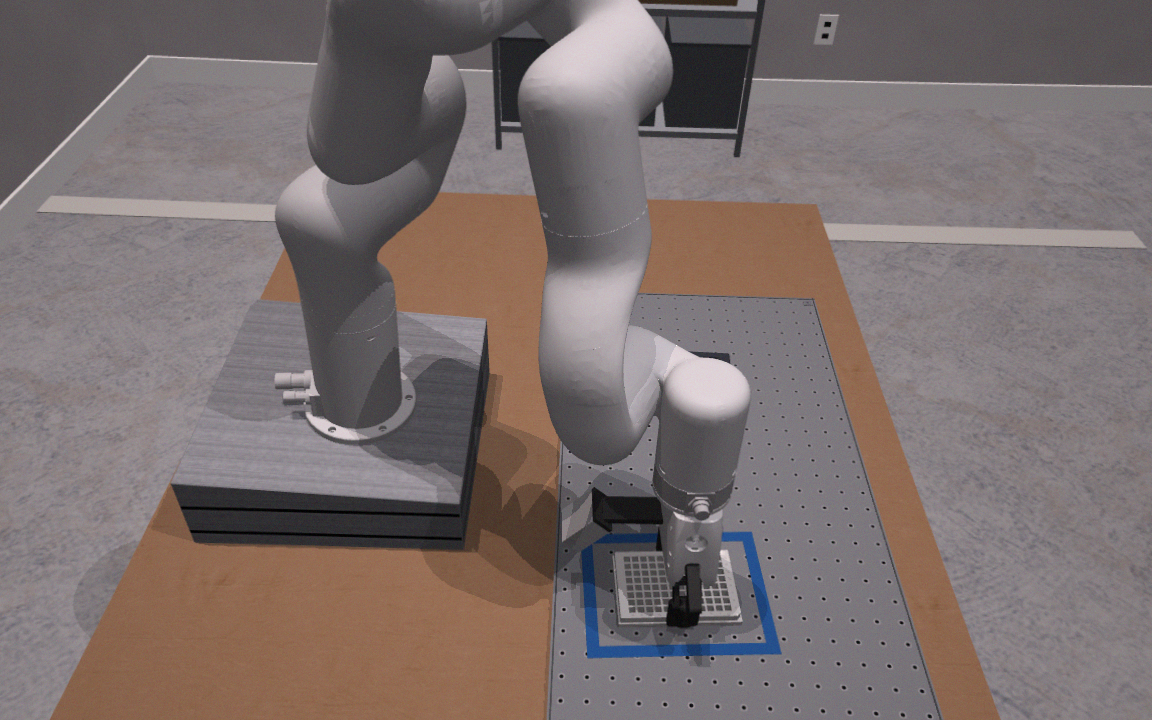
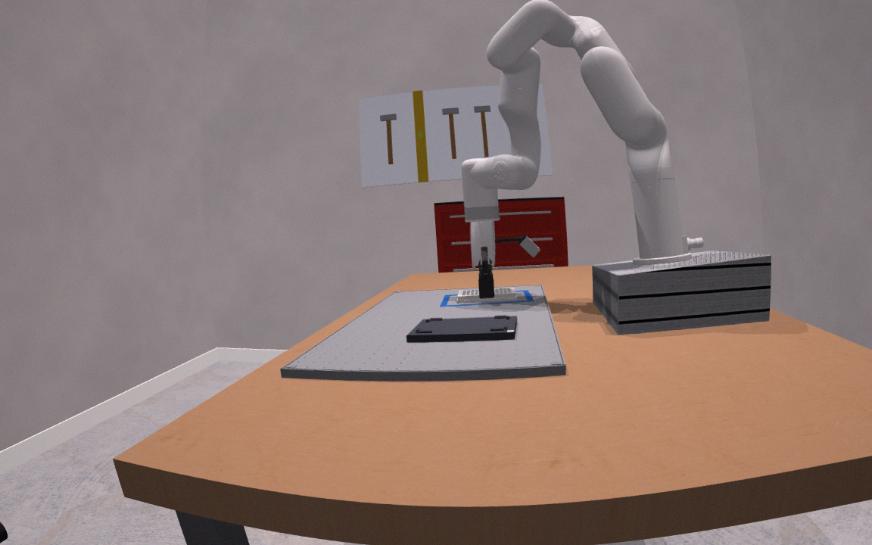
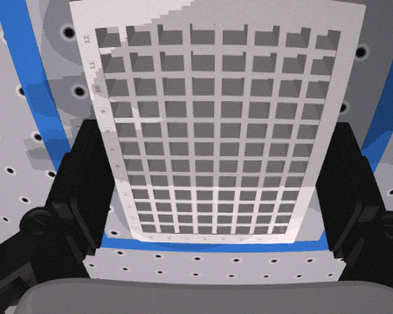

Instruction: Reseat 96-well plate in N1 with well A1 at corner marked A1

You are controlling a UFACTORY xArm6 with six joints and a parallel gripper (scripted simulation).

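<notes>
Now: the white 96-well plate 1 cm below my hand. The rest, counted from my hand: black plate nest N1: 32 cm to the left, 6 cm ahead, 1 cm below; then small A1 label: 39 cm to the left, 1 cm below, 1 cm behind.
</notes>
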